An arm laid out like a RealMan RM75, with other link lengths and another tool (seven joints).
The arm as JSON. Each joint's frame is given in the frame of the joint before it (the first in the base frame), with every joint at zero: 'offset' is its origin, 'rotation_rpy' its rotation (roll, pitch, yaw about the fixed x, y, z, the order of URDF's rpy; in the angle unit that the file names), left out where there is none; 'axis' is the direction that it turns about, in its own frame. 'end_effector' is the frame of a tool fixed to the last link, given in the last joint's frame.
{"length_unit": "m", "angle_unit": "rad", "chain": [
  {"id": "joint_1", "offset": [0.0, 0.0, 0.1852], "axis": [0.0, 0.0, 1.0]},
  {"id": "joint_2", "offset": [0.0, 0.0, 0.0], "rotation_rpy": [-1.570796, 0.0, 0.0], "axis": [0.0, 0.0, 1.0]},
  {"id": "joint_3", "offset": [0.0, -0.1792, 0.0], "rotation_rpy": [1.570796, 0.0, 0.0], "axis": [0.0, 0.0, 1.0]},
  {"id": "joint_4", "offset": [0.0, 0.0, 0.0], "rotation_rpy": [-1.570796, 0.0, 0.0], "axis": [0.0, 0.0, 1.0]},
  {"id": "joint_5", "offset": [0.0, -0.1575, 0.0], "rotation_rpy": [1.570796, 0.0, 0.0], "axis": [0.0, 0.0, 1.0]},
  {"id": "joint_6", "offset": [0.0, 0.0, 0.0], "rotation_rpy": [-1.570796, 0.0, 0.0], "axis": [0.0, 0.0, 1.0]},
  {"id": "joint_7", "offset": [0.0, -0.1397, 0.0], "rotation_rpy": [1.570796, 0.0, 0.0], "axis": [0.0, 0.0, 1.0]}
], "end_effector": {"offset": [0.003, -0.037, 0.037], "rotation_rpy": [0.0, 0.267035, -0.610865]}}
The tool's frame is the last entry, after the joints.
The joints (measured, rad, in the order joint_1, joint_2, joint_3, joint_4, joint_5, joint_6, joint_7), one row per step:
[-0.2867 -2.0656 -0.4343 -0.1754 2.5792 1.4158 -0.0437]
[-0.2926 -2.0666 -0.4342 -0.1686 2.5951 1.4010 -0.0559]
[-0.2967 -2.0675 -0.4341 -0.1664 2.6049 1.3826 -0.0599]
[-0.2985 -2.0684 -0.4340 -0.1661 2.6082 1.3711 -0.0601]
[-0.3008 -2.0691 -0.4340 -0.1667 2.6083 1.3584 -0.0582]
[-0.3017 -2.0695 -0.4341 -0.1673 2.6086 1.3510 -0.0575]
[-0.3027 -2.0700 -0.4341 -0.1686 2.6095 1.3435 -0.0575]
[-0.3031 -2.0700 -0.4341 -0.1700 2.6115 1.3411 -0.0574]
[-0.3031 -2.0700 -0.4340 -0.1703 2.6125 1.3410 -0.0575]
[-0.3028 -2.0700 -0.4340 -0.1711 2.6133 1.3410 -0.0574]
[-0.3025 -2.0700 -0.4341 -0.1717 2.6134 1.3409 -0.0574]
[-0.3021 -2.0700 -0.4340 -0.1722 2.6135 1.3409 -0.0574]
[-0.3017 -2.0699 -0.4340 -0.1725 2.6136 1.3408 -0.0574]
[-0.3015 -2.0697 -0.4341 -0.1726 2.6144 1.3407 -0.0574]
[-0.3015 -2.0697 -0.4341 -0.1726 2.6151 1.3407 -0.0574]
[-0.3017 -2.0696 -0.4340 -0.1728 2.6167 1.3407 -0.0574]
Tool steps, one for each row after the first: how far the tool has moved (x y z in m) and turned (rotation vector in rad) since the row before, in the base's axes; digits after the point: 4 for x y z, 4 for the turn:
[-0.0012 0.0002 -0.0037 -0.0219 0.0111 0.0032]
[-0.0014 0.0004 -0.0032 -0.0145 0.0137 0.0054]
[-0.0009 0.0003 -0.0017 -0.0060 0.0081 0.0042]
[-0.0010 0.0007 -0.0013 -0.0030 0.0088 0.0050]
[-0.0006 0.0003 -0.0008 -0.0020 0.0047 0.0034]
[-0.0004 0.0003 -0.0010 -0.0030 0.0037 0.0030]
[0.0002 0.0000 -0.0006 -0.0022 0.0010 -0.0006]
[0.0001 -0.0001 -0.0002 -0.0009 0.0001 -0.0006]
[0.0002 -0.0001 -0.0002 -0.0006 -0.0004 -0.0005]
[0.0000 -0.0001 0.0000 -0.0001 -0.0005 0.0001]
[0.0000 -0.0001 -0.0001 -0.0002 -0.0004 0.0001]
[-0.0001 -0.0001 0.0000 -0.0001 -0.0001 0.0003]
[0.0000 -0.0001 -0.0001 -0.0005 0.0004 -0.0002]
[0.0000 -0.0001 -0.0001 -0.0005 0.0002 -0.0004]
[0.0002 -0.0001 -0.0002 -0.0012 0.0004 -0.0013]

